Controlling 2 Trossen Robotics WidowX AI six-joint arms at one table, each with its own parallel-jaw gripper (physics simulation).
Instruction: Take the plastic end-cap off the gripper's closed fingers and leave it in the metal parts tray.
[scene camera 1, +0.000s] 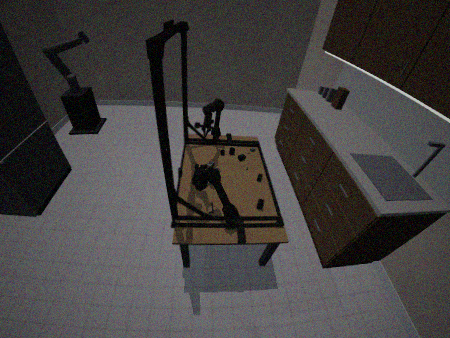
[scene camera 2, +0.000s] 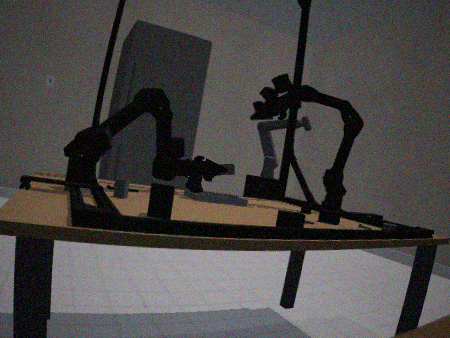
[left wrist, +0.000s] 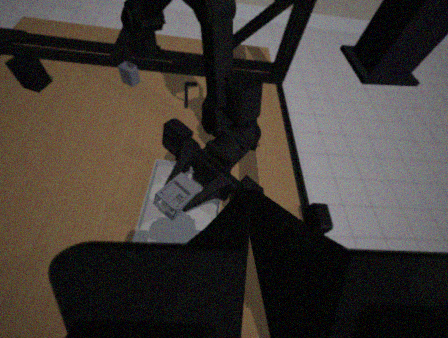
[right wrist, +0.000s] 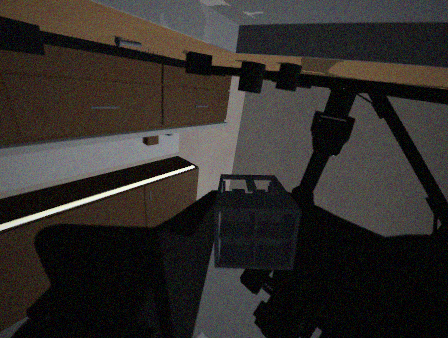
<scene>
My left gripper (scene camera 2: 250, 118) is shut, with nothing in its grasp. Also in view: a grey plastic end-cap (right wrist: 258, 230). I also see my right gripper (scene camera 2: 228, 171).
The grey plastic end-cap is seen too in the left wrist view (left wrist: 182, 187). My left gripper shows as well in the left wrist view (left wrist: 248, 198). My right gripper also shows in the left wrist view (left wrist: 173, 201) and in the right wrist view (right wrist: 249, 198).
</scene>
